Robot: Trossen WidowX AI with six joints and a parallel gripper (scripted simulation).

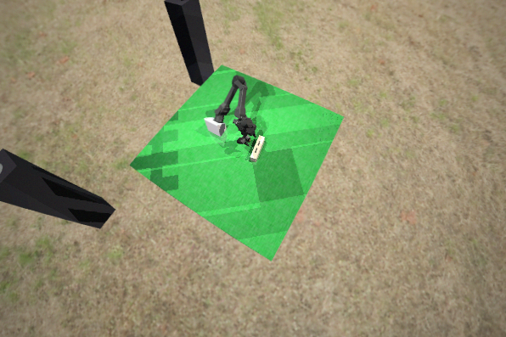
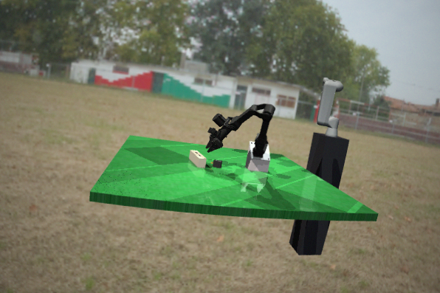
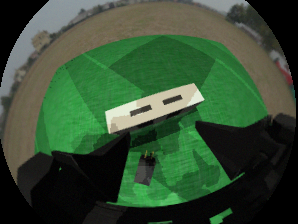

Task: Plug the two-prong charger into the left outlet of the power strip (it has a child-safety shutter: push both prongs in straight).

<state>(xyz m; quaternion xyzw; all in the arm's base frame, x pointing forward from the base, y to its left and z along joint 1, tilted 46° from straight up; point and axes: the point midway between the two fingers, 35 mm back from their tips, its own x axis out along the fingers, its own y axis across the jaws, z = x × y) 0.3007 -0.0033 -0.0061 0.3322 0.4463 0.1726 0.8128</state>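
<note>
Right now the black two-prong charger is 60 mm behind my gripper tip, 30 mm to the left of it and 70 mm below it.
</note>
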